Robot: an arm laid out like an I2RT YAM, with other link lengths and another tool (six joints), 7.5 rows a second.
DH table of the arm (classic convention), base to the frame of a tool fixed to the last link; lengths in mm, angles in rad. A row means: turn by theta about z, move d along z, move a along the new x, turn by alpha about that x. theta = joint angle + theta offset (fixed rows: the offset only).
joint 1: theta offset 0  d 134.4  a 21.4  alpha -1.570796
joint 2: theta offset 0  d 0  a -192.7  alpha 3.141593
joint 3: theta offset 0.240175  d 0  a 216.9  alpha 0
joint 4: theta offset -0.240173  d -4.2  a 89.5  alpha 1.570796
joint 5: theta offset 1.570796  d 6.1  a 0  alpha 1.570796
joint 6: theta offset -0.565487  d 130  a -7.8  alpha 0.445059
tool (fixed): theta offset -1.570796  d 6  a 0  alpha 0
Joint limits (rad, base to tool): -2.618..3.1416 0..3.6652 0..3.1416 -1.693..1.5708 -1.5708..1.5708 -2.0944..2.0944
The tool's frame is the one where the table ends.
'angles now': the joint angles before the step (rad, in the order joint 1, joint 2, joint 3, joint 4, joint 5, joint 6). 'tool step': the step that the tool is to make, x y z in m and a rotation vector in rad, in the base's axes. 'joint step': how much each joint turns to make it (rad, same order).
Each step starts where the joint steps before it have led.
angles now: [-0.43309, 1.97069, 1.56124, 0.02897, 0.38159, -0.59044]
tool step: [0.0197, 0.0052, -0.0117, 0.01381, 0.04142, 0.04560]
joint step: [0.01955, 0.09878, 0.11947, -0.05861, -0.02229, -0.01524]
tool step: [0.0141, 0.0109, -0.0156, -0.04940, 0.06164, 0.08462]
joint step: [0.02401, 0.05518, 0.01609, 0.03347, -0.02691, -0.09381]
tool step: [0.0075, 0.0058, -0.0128, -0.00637, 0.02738, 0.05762]
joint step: [0.00603, 0.03563, 0.00671, 0.01766, -0.04015, -0.03807]
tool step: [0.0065, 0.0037, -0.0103, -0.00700, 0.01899, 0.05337]
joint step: [0.00118, 0.03317, 0.00985, 0.01790, -0.04150, -0.03575]
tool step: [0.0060, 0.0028, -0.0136, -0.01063, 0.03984, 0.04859]
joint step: [0.00182, 0.04656, 0.03104, -0.00729, -0.03129, -0.04385]
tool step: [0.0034, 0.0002, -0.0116, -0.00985, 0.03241, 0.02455]
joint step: [0.00010, 0.03962, 0.02675, -0.00707, -0.01210, -0.03070]
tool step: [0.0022, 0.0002, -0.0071, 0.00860, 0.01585, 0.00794]
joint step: [-0.00011, 0.02712, 0.02606, -0.01645, -0.00809, -0.00200]
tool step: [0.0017, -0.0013, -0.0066, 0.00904, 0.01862, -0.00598]
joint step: [-0.00002, 0.03087, 0.03774, -0.02837, 0.00448, 0.00430]
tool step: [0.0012, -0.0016, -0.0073, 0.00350, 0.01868, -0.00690]
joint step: [0.00000, 0.03035, 0.03126, -0.01962, 0.00782, 0.00033]
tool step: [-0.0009, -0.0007, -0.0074, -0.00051, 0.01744, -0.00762]
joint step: [0.00085, 0.01706, 0.00605, -0.00466, 0.01085, -0.00154]
